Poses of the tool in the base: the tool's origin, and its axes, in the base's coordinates. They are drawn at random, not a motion.
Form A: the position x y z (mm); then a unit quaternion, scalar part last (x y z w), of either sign.
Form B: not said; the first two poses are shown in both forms.
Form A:
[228 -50 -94 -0.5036 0.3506 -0.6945 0.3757]
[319 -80 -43 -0.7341 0.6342 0.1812 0.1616]
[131 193 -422 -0.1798 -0.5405 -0.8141 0.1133]
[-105 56 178 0.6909 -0.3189 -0.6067 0.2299]
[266 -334 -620 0.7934 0.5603 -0.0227 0.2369]
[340 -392 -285 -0.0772 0.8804 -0.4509 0.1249]
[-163 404 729 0.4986 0.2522 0.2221 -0.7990]
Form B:
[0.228 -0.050 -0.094 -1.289 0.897 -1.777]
[0.319 -0.080 -0.043 -2.095 1.810 0.517]
[0.131 0.193 -0.422 -0.527 -1.585 -2.388]
[-0.105 0.056 0.178 1.901 -0.877 -1.669]
[0.266 -0.334 -0.620 2.175 1.536 -0.062]
[0.340 -0.392 -0.285 -0.225 2.565 -1.314]
[-0.163 0.404 0.729 -1.070 -0.541 -0.477]

